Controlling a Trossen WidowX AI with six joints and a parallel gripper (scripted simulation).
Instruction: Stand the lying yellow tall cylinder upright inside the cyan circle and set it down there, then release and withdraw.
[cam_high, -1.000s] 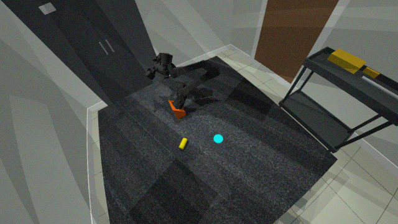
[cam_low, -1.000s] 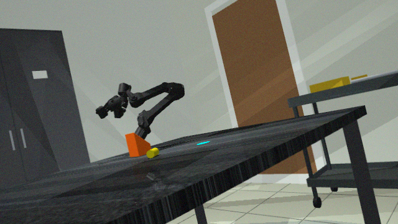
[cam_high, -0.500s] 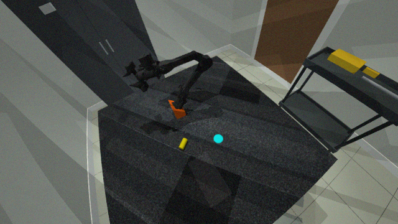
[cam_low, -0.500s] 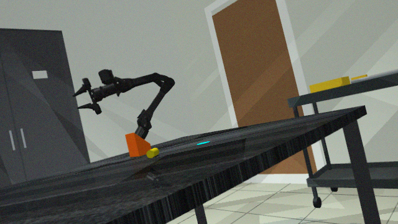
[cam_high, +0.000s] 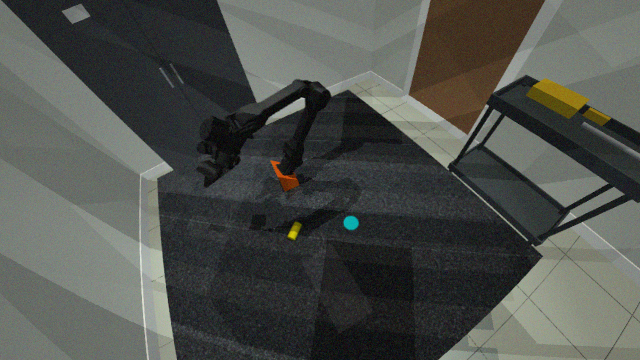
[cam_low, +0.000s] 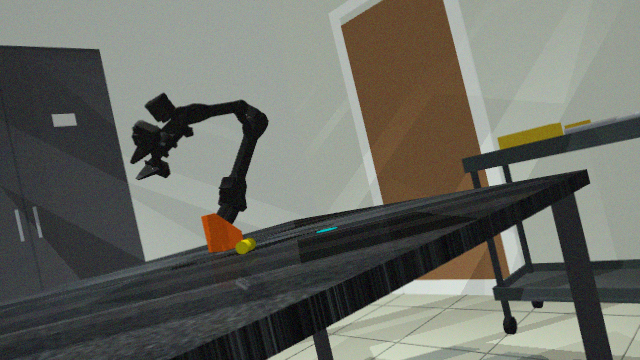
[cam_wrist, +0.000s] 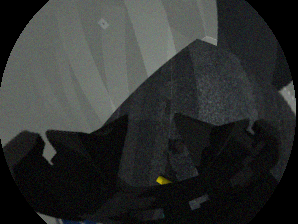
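My gripper tip is 260 mm above the yellow tall cylinder, 200 mm short of it and 150 mm to the right of it. The rest, counted from my gripper tip: cyan circle: 350 mm to the left, 300 mm ahead, 270 mm below.
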